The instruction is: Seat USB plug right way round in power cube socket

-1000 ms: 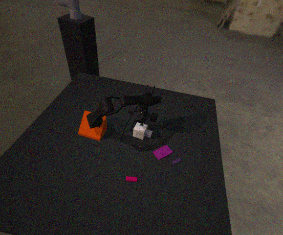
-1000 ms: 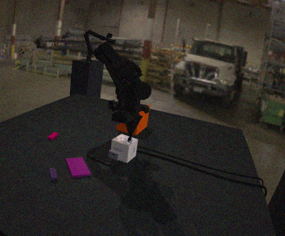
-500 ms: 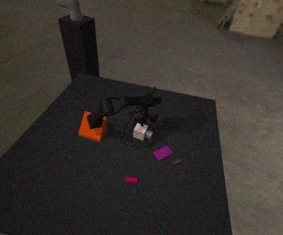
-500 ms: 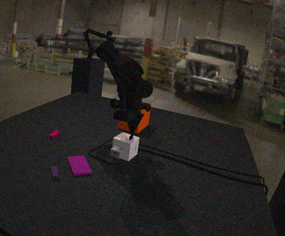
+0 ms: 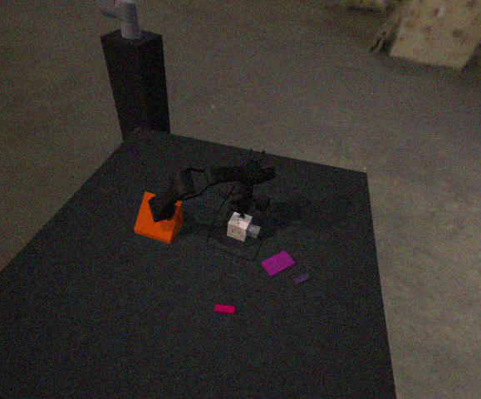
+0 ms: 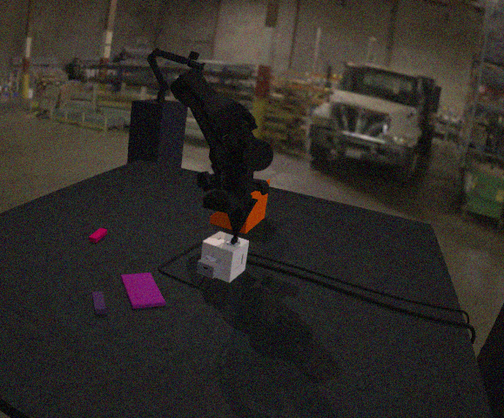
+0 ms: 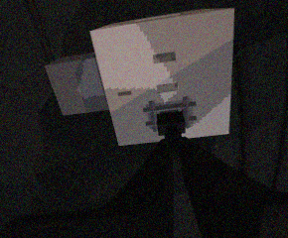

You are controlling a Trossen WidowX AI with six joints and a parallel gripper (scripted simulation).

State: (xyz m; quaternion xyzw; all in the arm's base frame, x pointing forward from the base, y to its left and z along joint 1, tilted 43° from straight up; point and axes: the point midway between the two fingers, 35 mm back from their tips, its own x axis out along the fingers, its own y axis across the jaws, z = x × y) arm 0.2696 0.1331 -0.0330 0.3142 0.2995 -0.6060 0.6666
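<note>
Right now my gripper tip is 2 cm above the dark USB plug. Also, from my gripper tip: magenta flat card (20 cm ahead, 10 cm to the right, 10 cm below); pink piece (35 cm to the right, 10 cm below, 9 cm ahead).
</note>
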